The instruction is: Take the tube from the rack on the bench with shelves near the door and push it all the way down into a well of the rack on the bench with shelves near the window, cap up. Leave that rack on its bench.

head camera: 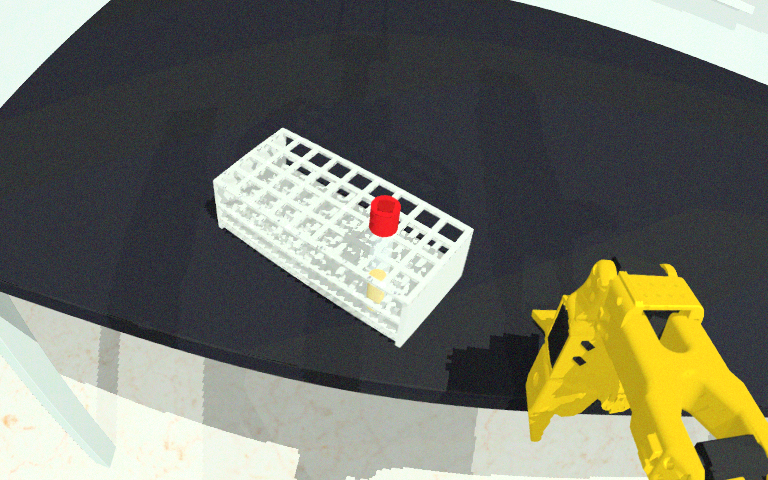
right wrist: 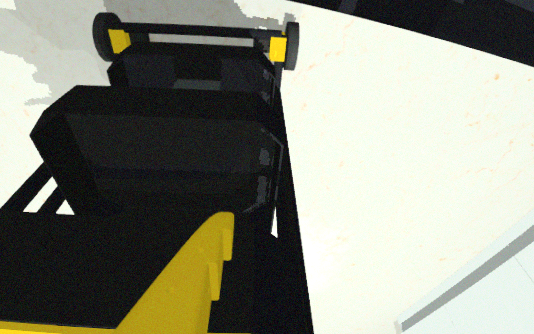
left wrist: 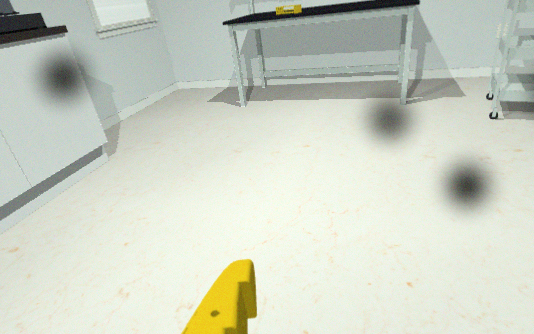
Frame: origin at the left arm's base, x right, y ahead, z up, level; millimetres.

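Seen in the pictures: left hand at its tool point: [left wrist: 253,279]; right hand at its tool point: [head camera: 538,436] [right wrist: 233,229].
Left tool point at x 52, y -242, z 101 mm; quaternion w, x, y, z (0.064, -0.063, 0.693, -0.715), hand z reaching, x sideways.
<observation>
Offsets run from my left tool point to a thing's top centre. "*": to the spot under its first point. Level surfaces: height alone.
A white rack {* dz -57, dx +172, dy +636 mm} [head camera: 434,210] stands on a dark bench top {dz -114 mm} [head camera: 141,271] in the head view. A tube with a red cap {dz +5, dx +131, dy +574 mm} [head camera: 384,216] stands upright in a well towards the rack's right end, cap up, with yellow contents low inside. My right gripper [head camera: 572,404] [right wrist: 227,232] is at the front edge of the bench, right of the rack and apart from it, pointing down and back towards my cart. One notched jaw shows in the right wrist view, so it is open. My left gripper [left wrist: 247,280] is open and empty above the floor, with one jaw showing. The second rack cannot be made out.
In the left wrist view, a far bench [left wrist: 320,15] carries a small yellow object [left wrist: 288,9]. A white cabinet [left wrist: 45,115] stands at the left and a wheeled shelf cart [left wrist: 500,65] at the right. My cart's black body [right wrist: 165,145] fills much of the right wrist view.
</observation>
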